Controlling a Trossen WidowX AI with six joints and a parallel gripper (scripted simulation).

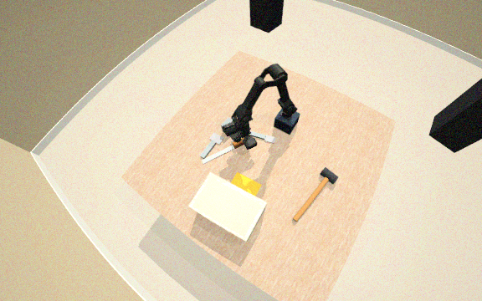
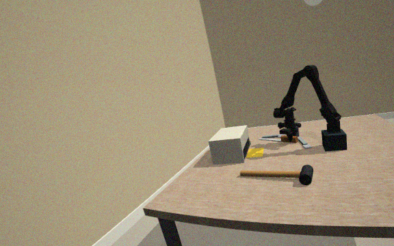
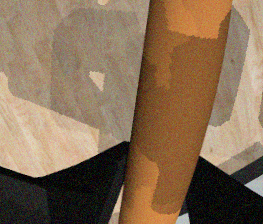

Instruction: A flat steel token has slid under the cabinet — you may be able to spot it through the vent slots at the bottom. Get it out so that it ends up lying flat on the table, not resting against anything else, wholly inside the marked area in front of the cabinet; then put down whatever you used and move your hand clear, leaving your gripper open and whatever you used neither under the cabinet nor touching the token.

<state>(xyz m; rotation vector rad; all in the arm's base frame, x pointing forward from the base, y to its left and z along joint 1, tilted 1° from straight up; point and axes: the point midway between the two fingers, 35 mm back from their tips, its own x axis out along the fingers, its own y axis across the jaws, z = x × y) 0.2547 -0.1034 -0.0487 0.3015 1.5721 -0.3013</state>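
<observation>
Right now the tiny cube is 8 cm to the right of my gripper tip. The rest, counted from my gripper tip: grey t-shaped tool: 14 cm to the right, 14 cm ahead; grey flat tool: 8 cm behind, 5 cm to the left; grey block: 13 cm to the right, 3 cm above.
</observation>
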